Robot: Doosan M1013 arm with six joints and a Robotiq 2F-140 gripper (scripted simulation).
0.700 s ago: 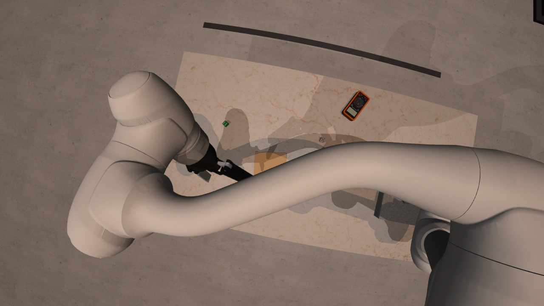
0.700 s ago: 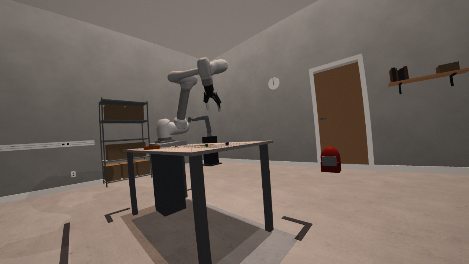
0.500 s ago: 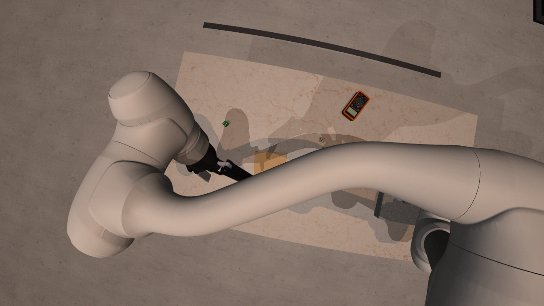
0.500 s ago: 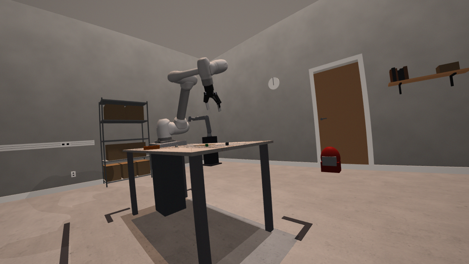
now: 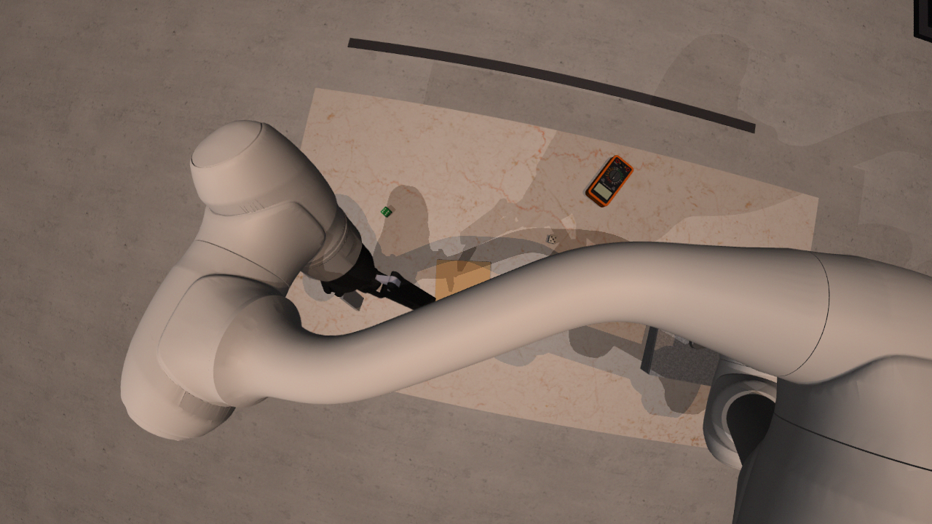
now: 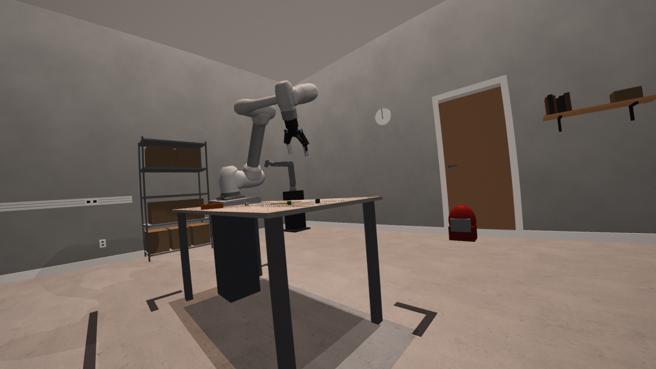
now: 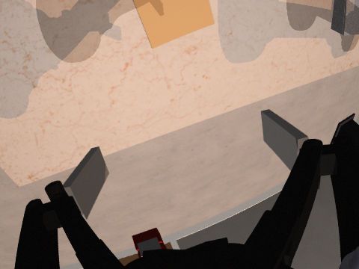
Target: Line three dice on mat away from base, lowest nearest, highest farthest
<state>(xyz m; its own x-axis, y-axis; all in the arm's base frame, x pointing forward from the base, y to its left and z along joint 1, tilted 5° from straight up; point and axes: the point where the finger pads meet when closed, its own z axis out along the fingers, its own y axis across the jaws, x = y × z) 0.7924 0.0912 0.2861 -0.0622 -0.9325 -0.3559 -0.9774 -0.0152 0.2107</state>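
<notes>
Right now the white die is 32 cm behind my hand, 30 cm below it and 20 cm to the right of it. The rest, counted from my hand: black die (30 cm below, 25 cm ahead, 12 cm to the right); mat (30 cm below, 11 cm behind, 4 cm to the right); green die (30 cm below, 20 cm to the right, 12 cm ahead).
</notes>
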